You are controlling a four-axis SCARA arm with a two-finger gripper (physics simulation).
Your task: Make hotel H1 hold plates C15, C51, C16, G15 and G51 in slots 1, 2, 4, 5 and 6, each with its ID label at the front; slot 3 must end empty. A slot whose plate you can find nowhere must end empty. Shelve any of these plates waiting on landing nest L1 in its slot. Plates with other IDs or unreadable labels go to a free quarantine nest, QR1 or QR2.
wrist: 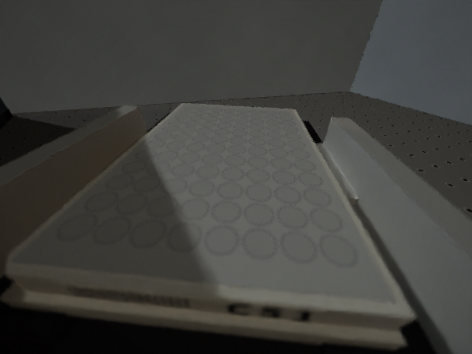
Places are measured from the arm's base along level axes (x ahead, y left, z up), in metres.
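Where they show: gripper, fingertip midpoint: (233,129).
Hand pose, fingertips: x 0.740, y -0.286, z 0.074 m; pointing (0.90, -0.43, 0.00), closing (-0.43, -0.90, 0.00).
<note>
Things, the pixels of their centre, and the offset from my fingertips. "pt": a spot on its surface instead. Level surfaces: height alone.
- pale plate, body centre: (227,157) dx -0.022, dy +0.010, dz -0.005 m
- ID label, surface spot: (269,312) pt dx -0.085, dy +0.023, dz -0.001 m
- barcode strip, surface spot: (130,297) pt dx -0.073, dy +0.048, dz -0.001 m
- dark perforated deck, surface height: dz -0.062 m
- small black piece, surface spot: (313,132) pt dx +0.005, dy -0.064, dz -0.012 m
A pale plate (235,200) with rows of round wells lies flat and lengthwise in the wrist view, its near edge low in the frame. The ID label (269,312) on that near edge is blurred but reads C51; a barcode strip (130,297) is left of it. My gripper (233,129) is shut on this plate, one finger along each long side. A diagonal shadow covers the plate's left part. What lies under the plate is mostly hidden. Hotel H1 and the quarantine nests cannot be made out.
A dark perforated deck (425,150) extends behind and to the right of the plate. A grey wall (200,45) rises behind, and a bluish wall (425,55) stands at the right. A small black piece (313,132) shows beside the plate's far right edge.
</note>
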